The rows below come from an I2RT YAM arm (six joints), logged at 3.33 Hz.
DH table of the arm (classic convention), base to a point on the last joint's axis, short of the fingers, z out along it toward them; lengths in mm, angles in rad. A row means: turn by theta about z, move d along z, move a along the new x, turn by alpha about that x. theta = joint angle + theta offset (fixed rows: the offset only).
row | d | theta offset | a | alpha
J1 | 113.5 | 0 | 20 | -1.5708
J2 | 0 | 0 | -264 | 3.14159
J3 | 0 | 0.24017 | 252.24 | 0
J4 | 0 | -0.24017 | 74 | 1.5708
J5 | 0 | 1.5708 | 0 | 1.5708
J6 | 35.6 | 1.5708 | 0 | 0
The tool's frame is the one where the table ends.
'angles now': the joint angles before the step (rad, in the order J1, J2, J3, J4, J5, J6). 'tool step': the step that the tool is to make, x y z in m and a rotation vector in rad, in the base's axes. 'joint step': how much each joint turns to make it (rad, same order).
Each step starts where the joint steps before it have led.
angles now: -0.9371 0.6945 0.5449 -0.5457 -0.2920 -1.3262
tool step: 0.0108 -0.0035 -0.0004 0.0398 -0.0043 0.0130
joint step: 0.0421 0.0584 0.0166 0.0248 0.0043 0.0417
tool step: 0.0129 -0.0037 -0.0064 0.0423 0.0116 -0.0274
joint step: 0.0548 0.0675 0.0003 0.0457 0.0494 0.0707
